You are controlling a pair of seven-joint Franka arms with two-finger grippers.
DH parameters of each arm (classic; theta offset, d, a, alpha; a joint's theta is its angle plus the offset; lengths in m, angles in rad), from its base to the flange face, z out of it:
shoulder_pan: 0 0.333 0 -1.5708
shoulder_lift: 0 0 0 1.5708
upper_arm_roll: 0 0.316 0.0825 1.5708
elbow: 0 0 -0.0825 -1.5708
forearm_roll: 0 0.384 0 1.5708
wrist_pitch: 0 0 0.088 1.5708
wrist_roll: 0 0.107 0 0
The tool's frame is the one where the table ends.
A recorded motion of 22 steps. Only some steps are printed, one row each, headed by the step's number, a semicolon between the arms.
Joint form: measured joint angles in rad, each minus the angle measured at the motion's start. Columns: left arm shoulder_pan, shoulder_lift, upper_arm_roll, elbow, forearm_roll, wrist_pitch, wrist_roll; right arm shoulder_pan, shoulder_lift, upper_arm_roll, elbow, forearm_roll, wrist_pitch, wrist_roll.
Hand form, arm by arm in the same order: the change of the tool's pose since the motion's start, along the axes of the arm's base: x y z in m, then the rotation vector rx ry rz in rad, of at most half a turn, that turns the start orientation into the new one. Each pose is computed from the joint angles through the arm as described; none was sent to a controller.
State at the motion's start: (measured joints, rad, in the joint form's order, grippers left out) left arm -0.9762 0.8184 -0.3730 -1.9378 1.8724 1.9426 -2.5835; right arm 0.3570 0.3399 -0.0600 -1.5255 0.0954 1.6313 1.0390
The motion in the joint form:
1: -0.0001 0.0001 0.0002 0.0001 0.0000 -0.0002 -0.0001; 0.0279 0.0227 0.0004 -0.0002 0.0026 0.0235 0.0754
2: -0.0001 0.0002 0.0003 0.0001 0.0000 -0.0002 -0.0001; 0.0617 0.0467 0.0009 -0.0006 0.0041 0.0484 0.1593
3: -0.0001 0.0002 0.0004 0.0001 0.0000 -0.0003 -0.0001; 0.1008 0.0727 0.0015 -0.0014 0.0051 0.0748 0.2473
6: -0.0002 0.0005 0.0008 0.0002 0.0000 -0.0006 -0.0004; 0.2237 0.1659 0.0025 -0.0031 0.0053 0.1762 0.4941
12: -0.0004 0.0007 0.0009 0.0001 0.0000 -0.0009 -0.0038; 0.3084 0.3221 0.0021 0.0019 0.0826 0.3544 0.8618
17: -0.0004 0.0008 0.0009 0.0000 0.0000 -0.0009 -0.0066; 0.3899 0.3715 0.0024 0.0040 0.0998 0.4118 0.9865
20: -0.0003 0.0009 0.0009 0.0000 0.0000 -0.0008 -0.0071; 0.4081 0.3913 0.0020 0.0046 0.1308 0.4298 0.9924
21: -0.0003 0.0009 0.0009 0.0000 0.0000 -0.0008 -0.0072; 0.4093 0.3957 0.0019 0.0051 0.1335 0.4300 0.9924
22: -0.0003 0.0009 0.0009 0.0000 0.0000 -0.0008 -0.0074; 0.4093 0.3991 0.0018 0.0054 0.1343 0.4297 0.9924
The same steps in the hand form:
1: 0.0001 0.0000 0.0000 0.0000 -0.0003 0.0002; -0.0009 0.0189 -0.0131 -0.0174 -0.0002 -0.0474
2: 0.0001 0.0001 -0.0001 0.0001 -0.0003 0.0003; -0.0038 0.0413 -0.0272 -0.0380 -0.0013 -0.0968
3: 0.0002 0.0001 -0.0001 0.0002 -0.0004 0.0004; -0.0090 0.0669 -0.0428 -0.0604 -0.0028 -0.1448
6: 0.0004 0.0002 -0.0003 0.0003 -0.0008 0.0009; -0.0321 0.1458 -0.0989 -0.1216 -0.0217 -0.2681
12: 0.0003 0.0003 -0.0004 -0.0024 -0.0005 0.0023; -0.0496 0.2059 -0.1908 -0.1548 -0.0145 -0.5964
17: 0.0003 0.0003 -0.0005 -0.0047 -0.0001 0.0036; -0.0820 0.2515 -0.2201 -0.1713 -0.0208 -0.6531
20: 0.0003 0.0004 -0.0006 -0.0051 0.0001 0.0039; -0.0906 0.2618 -0.2321 -0.1627 -0.0018 -0.6612
21: 0.0003 0.0004 -0.0006 -0.0052 0.0001 0.0039; -0.0914 0.2622 -0.2349 -0.1650 0.0016 -0.6615
22: 0.0003 0.0004 -0.0006 -0.0054 0.0001 0.0040; -0.0917 0.2620 -0.2371 -0.1678 0.0038 -0.6618

